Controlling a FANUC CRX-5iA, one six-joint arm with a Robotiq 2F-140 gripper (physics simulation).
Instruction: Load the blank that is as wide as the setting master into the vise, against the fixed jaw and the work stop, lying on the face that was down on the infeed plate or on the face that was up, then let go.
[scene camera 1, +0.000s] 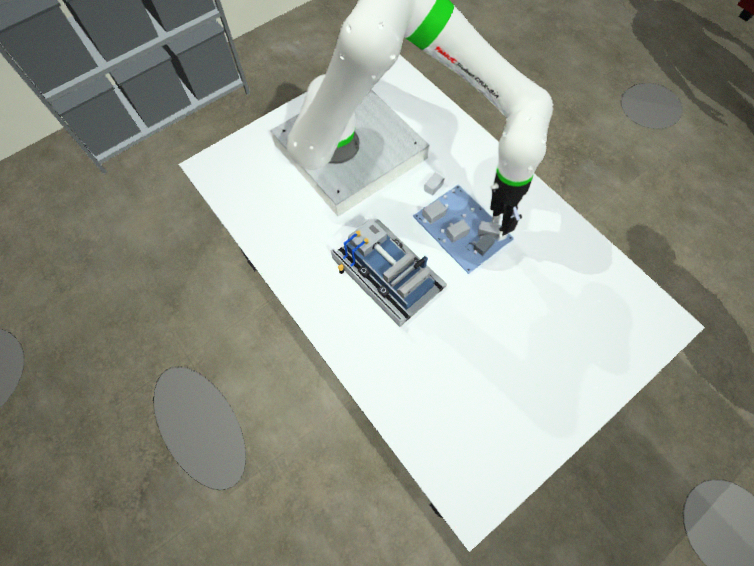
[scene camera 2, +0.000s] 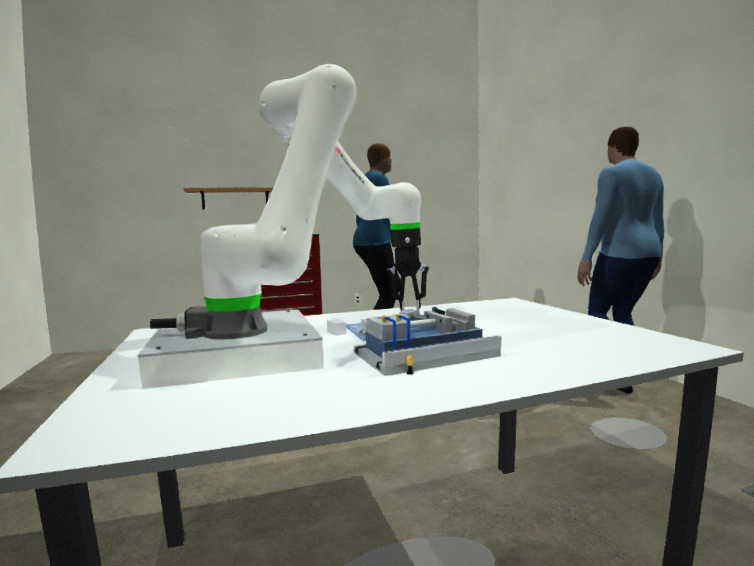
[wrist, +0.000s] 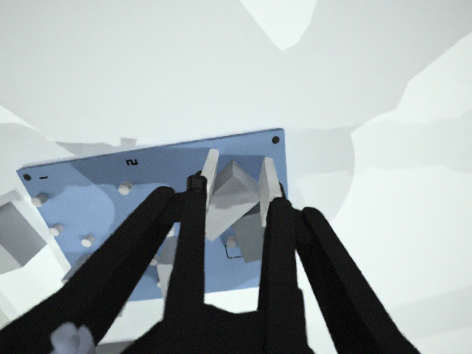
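Pixels of known places: gripper, between the fingertips: (scene camera 1: 497, 233) (scene camera 2: 410, 319) (wrist: 239, 166); arm's base, origin of its link: (scene camera 2: 235, 331).
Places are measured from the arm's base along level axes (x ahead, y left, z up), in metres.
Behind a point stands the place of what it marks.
Note:
My gripper (scene camera 1: 500, 229) @(z -0.060, x 0.493, y 0.308 m) (scene camera 2: 410, 310) @(z -0.060, x 0.493, y 0.308 m) (wrist: 239, 166) @(z -0.060, x 0.493, y 0.308 m) is low over the far corner of the blue infeed plate (scene camera 1: 468, 266) @(z -0.062, x 0.547, y 0.168 m) (wrist: 190, 152) @(z -0.062, x 0.448, y 0.320 m), shut on a light grey blank (scene camera 1: 487, 227) @(z -0.026, x 0.475, y 0.274 m) (wrist: 231, 202) @(z -0.026, x 0.486, y 0.290 m). The blank sits turned and tilted between the pads, beside the darker grey block (scene camera 1: 485, 244) @(z -0.037, x 0.518, y 0.242 m) (wrist: 250, 240) @(z -0.037, x 0.506, y 0.242 m), which looks like the setting master; whether they touch is unclear. Two other blanks (scene camera 1: 434, 210) @(z -0.026, x 0.349, y 0.163 m) (scene camera 1: 458, 229) @(z -0.022, x 0.442, y 0.191 m) are on the plate. The vise (scene camera 1: 368, 237) @(z 0.026, x 0.365, y -0.071 m) (scene camera 2: 378, 328) @(z 0.013, x 0.328, y -0.099 m) has a gap between its moving jaw (scene camera 1: 398, 266) @(z 0.026, x 0.486, y -0.040 m) and fixed jaw (scene camera 1: 414, 283) @(z 0.025, x 0.552, y -0.026 m) (scene camera 2: 461, 318) @(z 0.013, x 0.539, y -0.044 m). A black part, apparently the work stop (scene camera 1: 420, 262) @(z 0.025, x 0.503, y 0.021 m), stands by the jaws.
Another grey block (scene camera 1: 434, 182) @(z -0.034, x 0.254, y 0.220 m) (scene camera 2: 336, 327) @(z -0.046, x 0.248, y 0.190 m) (wrist: 20, 235) @(z -0.054, x 0.267, y 0.227 m) lies off the plate, near the robot's base slab (scene camera 1: 389, 164) @(z 0.000, x 0.148, y 0.114 m) (scene camera 2: 231, 365) @(z -0.041, x 0.012, y -0.134 m). Small pins stand on the plate. Blue hoses (scene camera 1: 347, 243) rise on the vise's side. A yellow-topped part (scene camera 1: 341, 268) @(z -0.036, x 0.388, y -0.174 m) (scene camera 2: 409, 363) @(z -0.046, x 0.380, y -0.179 m) is beside the vise.

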